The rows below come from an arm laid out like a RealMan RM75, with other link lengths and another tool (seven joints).
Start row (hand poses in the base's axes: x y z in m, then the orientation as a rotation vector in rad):
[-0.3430 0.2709 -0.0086 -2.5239 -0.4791 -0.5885]
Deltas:
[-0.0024 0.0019 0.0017 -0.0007 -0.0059 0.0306]
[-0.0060 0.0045 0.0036 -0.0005 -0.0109 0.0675]
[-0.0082 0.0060 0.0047 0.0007 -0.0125 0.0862]
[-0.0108 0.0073 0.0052 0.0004 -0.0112 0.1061]
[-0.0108 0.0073 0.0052 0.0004 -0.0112 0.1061]
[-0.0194 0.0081 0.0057 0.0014 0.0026 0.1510]
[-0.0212 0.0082 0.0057 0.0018 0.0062 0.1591]
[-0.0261 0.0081 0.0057 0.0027 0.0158 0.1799]
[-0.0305 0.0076 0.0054 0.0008 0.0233 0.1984]
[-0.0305 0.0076 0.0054 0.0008 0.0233 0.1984]
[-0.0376 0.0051 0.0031 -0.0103 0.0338 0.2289]
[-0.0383 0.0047 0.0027 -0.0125 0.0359 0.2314]
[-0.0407 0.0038 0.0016 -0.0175 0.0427 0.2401]
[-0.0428 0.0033 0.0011 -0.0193 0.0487 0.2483]
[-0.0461 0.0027 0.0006 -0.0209 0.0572 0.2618]
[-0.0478 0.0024 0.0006 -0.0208 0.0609 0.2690]
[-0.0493 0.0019 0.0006 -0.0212 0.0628 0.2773]
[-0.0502 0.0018 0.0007 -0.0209 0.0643 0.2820]
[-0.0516 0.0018 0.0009 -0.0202 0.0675 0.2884]
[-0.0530 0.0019 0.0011 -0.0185 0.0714 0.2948]
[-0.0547 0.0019 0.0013 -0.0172 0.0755 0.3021]
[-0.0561 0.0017 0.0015 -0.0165 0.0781 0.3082]
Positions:
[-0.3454 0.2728 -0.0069 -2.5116 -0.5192 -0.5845]
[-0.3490 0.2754 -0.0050 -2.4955 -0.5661 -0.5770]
[-0.3512 0.2769 -0.0039 -2.4863 -0.5889 -0.5721]
[-0.3538 0.2782 -0.0034 -2.4783 -0.6127 -0.5628]
[-0.3538 0.2782 -0.0034 -2.4783 -0.6127 -0.5628]
[-0.3624 0.2790 -0.0029 -2.4600 -0.6612 -0.5280]
[-0.3642 0.2791 -0.0029 -2.4565 -0.6694 -0.5203]
[-0.3691 0.2790 -0.0029 -2.4478 -0.6902 -0.5002]
[-0.3735 0.2785 -0.0032 -2.4420 -0.7102 -0.4833]
[-0.3735 0.2785 -0.0032 -2.4420 -0.7102 -0.4833]
[-0.3806 0.2760 -0.0055 -2.4390 -0.7475 -0.4567]
[-0.3813 0.2756 -0.0059 -2.4401 -0.7506 -0.4528]
[-0.3837 0.2747 -0.0070 -2.4414 -0.7607 -0.4401]
[-0.3858 0.2742 -0.0075 -2.4398 -0.7689 -0.4290]
[-0.3891 0.2736 -0.0080 -2.4357 -0.7823 -0.4128]
[-0.3908 0.2733 -0.0080 -2.4325 -0.7892 -0.4053]
[-0.3923 0.2728 -0.0080 -2.4289 -0.7984 -0.3996]
[-0.3932 0.2727 -0.0079 -2.4264 -0.8032 -0.3959]
[-0.3946 0.2727 -0.0077 -2.4229 -0.8091 -0.3894]
[-0.3960 0.2728 -0.0075 -2.4186 -0.8142 -0.3822]
[-0.3977 0.2728 -0.0073 -2.4141 -0.8205 -0.3744]
[-0.3991 0.2726 -0.0071 -2.4107 -0.8262 -0.3689]

